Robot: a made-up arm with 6 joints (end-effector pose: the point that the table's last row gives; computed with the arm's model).
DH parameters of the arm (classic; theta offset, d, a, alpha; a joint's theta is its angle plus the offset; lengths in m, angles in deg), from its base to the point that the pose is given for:
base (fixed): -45 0 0.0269 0
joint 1: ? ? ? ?
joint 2: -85.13 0 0.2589 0
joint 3: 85.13 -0.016 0.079 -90
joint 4: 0 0.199 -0.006 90
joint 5: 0 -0.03 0.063 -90
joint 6: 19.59 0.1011 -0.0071 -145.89
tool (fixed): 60.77 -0.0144 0 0
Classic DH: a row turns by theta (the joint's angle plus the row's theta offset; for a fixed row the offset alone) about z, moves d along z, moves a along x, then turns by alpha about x.
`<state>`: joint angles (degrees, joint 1 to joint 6).
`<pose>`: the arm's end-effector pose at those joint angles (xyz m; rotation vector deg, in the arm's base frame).
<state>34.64 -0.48 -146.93 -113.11 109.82 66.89</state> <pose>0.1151 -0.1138 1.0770 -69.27 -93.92 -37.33</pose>
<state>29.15 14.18 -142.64 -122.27 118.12 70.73</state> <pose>0.2112 -0.0509 1.0546 -91.51 -81.08 -35.00</pose>
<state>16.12 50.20 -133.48 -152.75 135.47 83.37</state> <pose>0.4355 0.0425 0.8841 -145.37 -69.88 -12.63</pose>
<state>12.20 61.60 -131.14 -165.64 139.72 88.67</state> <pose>0.4881 0.0574 0.7947 -157.47 -77.54 4.19</pose>
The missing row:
joint 1: 45 0.545 0.012 -90
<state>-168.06 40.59 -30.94 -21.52 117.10 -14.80</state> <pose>-0.1232 0.0372 0.5376 132.22 -51.25 -79.99</pose>
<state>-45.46 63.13 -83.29 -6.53 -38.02 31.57</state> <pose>0.3684 -0.4058 0.4763 -17.75 -83.66 -11.09</pose>
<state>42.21 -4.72 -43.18 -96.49 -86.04 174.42</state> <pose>0.0907 0.1799 0.7891 101.58 10.30 13.69</pose>
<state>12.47 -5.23 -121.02 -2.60 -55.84 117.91</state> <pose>0.0759 -0.0487 1.0917 -102.12 104.62 7.60</pose>
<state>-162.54 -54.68 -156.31 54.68 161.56 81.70</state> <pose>0.2665 -0.0039 0.8129 -79.32 -50.42 -112.31</pose>
